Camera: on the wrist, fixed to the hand. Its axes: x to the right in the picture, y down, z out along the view.
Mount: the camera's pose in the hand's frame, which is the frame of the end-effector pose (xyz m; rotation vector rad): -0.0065 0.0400 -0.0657 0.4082 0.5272 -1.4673
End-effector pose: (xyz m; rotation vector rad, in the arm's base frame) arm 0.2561 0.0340 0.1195 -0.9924 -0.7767 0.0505
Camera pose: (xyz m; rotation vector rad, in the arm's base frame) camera 0.3032 0.0062 0.0651 0.1296 -0.7909 -1.2200
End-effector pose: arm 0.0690 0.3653 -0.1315 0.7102 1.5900 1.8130
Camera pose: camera 0.0207 0.3137 -0.1005 -0.7696 1.9363 0.5524
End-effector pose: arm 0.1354 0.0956 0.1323 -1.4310 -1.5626 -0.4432
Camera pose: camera 0.1966 0.0508 0.1468 0.3510 -1.8364 -1.1176
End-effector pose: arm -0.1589 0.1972 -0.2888 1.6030 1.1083 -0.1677
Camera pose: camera -0.1619 0.2505 -0.2330 0.8279 2.6252 -1.0069
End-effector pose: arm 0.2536 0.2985 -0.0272 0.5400 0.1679 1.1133
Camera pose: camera 0.1928 0.3275 -0.0649 0.3144 1.0724 -0.2678
